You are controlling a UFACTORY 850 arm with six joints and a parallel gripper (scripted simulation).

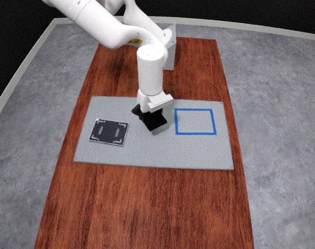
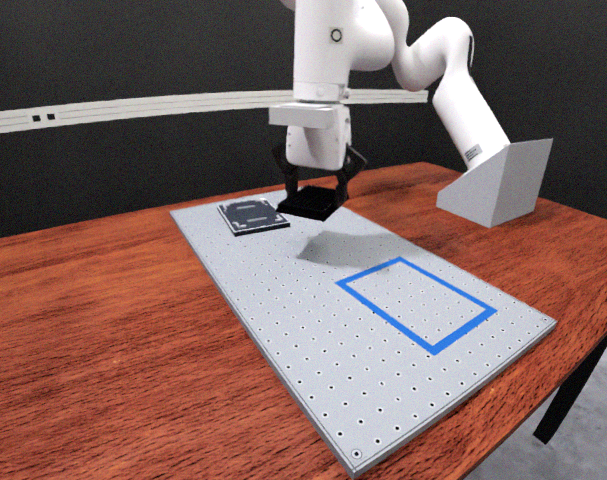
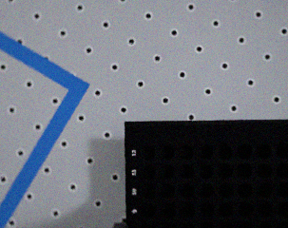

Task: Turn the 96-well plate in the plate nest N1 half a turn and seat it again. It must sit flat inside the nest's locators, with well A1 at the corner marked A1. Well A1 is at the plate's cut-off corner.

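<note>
The dark plate nest N1 lies 30 mm ahead of my hand, 190 mm to the right of it and 100 mm below it. Also, from my hand: black 96-well plate (10 mm below).
</note>
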